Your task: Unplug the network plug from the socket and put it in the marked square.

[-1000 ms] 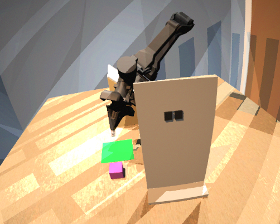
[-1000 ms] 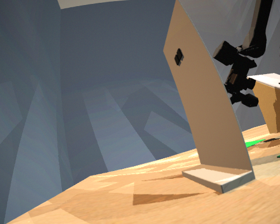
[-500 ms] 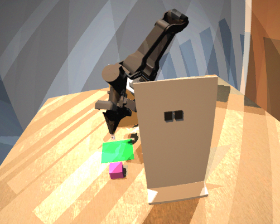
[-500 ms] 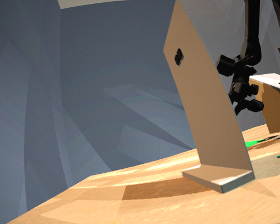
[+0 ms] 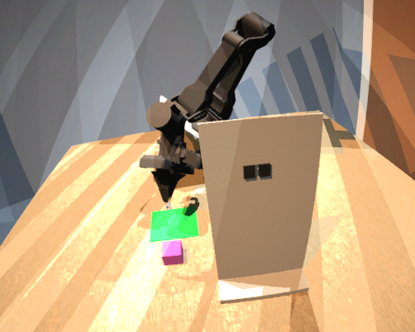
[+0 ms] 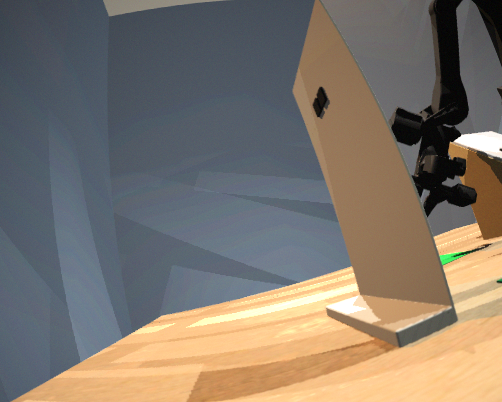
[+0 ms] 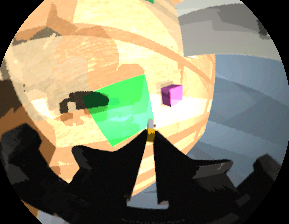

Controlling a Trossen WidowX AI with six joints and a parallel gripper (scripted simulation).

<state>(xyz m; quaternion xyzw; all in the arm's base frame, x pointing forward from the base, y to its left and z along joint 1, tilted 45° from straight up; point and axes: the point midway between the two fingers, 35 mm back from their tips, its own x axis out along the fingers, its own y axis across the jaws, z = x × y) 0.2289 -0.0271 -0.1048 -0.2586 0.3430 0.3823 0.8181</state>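
My gripper tip is 1 cm past the green marked square and 7 cm above it. Round my gripper tip: network plug right at my gripper tip; then upright white panel 21 cm ahead, 18 cm to the left, 8 cm above.
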